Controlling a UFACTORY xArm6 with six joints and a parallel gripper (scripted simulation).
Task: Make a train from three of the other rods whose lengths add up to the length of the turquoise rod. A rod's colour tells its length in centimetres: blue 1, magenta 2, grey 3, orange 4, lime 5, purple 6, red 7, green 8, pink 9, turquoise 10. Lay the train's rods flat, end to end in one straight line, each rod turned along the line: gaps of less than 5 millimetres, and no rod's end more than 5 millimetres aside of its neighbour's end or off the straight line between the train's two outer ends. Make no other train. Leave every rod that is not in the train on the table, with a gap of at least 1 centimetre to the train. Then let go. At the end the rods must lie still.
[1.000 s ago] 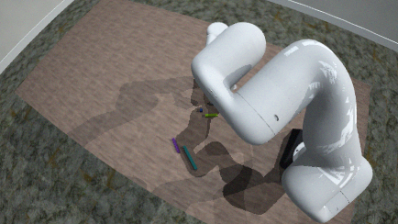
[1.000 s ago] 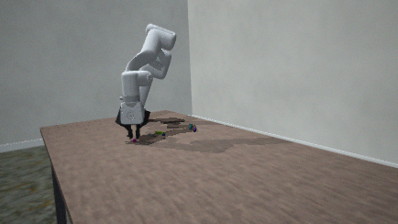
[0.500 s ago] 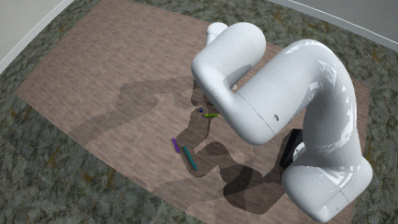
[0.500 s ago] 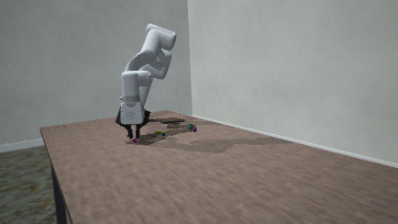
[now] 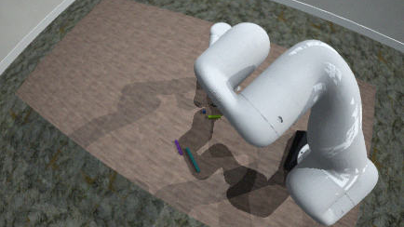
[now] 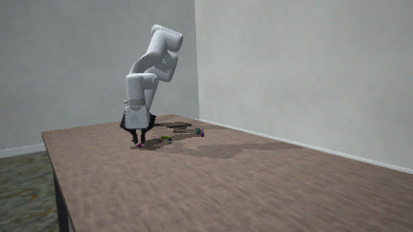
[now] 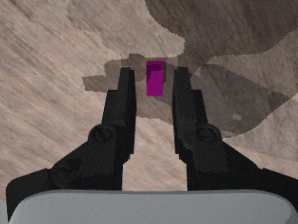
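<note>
Now: hand 3 cm above the magenta rod. The rest, counted from my hand: blue rod: 15 cm to the left, 3 cm below, 1 cm behind; grey rod: 11 cm behind, 3 cm below, 1 cm to the left; lime rod: 15 cm to the left, 6 cm behind, 3 cm below.
</note>
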